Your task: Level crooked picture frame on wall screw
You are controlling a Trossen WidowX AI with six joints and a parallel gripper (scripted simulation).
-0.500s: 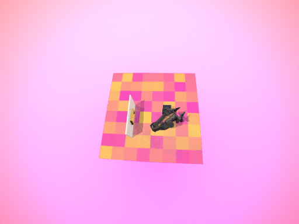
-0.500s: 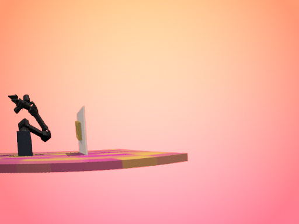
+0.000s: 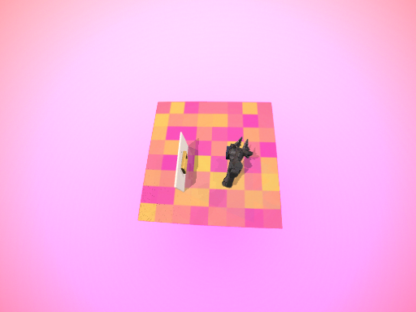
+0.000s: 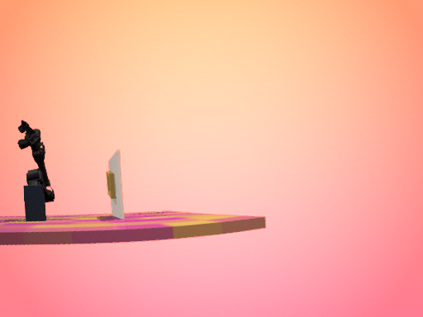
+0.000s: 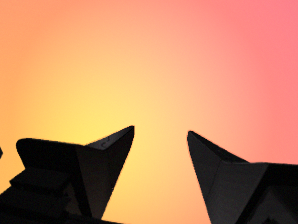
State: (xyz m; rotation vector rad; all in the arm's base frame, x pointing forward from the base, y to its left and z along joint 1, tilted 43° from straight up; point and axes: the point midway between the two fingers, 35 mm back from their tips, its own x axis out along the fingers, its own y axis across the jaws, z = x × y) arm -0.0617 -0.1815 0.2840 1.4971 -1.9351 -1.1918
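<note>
Right now the gold picture frame is 49 cm ahead of my gripper tip, 7 cm to the left of it and 32 cm below it. Also, from my gripper tip: wall panel: 50 cm ahead, 8 cm to the left, 33 cm below.
</note>
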